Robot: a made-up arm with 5 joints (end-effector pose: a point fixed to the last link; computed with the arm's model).
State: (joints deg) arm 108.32 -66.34 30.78 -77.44 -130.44
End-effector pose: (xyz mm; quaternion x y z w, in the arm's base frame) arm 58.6 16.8 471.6 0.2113 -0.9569 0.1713 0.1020
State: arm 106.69 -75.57 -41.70 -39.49 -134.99
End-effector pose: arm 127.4 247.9 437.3 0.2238 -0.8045 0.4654 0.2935
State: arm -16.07 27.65 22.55 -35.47 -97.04
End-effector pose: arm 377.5 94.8 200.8 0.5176 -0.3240 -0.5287 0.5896
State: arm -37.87 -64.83 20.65 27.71 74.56
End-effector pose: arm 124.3 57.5 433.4 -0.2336 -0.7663 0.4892 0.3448
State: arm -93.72 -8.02 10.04 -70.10 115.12
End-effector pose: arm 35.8 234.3 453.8 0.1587 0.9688 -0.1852 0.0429
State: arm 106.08 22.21 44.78 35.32 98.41
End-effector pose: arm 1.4 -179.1 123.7 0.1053 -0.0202 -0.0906 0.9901
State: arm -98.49 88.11 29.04 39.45 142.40
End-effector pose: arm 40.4 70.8 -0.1 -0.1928 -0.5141 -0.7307 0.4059
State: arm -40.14 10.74 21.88 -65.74 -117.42
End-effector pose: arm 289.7 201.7 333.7 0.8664 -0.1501 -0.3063 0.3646
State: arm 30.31 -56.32 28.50 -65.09 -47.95
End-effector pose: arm 90.1 -21.1 485.3 -0.1773 0.9838 -0.0165 0.0193
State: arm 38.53 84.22 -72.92 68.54 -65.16
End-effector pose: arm 340.9 -228.8 62.2 0.0225 -0.0856 -0.7980 0.5961
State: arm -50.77 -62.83 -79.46 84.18 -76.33
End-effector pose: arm -44.8 -116.9 469.6 0.8710 -0.4072 -0.0673 0.2664
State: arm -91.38 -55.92 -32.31 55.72 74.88
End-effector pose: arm 50.9 3.6 514.4 0.1469 -0.8644 0.4759 0.0691
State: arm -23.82 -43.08 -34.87 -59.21 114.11
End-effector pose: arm -23.4 -32.2 547.6 0.6338 0.6620 0.3698 0.1526
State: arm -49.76 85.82 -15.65 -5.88 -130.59
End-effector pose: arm 248.6 233.9 -41.8 0.2224 0.0061 -0.6499 0.7267
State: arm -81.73 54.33 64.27 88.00 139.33
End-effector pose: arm 60.0 61.8 177.7 -0.3916 -0.7553 -0.4964 0.1723
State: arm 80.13 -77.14 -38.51 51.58 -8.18
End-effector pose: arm 29.7 133.9 480.4 -0.5531 -0.8023 -0.1602 0.1571
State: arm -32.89 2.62 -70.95 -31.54 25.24
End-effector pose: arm 156.3 68.7 583.6 -0.0906 0.9922 0.0399 0.0762
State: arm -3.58 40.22 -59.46 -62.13 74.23
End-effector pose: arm 378.9 21.5 438.7 -0.5566 -0.8274 0.0458 0.0597
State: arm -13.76 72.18 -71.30 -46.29 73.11
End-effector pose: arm 458.8 100.6 276.4 -0.4384 -0.8148 0.2541 0.2818
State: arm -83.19 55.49 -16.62 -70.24 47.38
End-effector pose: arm 97.8 391.8 222.1 0.2882 -0.8229 0.4396 0.2155
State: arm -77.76 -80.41 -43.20 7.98 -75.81
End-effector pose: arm 1.3 -229.1 461.5 -0.9544 0.1997 -0.0016 0.2218
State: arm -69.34 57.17 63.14 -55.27 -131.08
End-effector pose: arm 114.6 168.9 49.7 0.2117 0.0435 -0.5212 0.8256
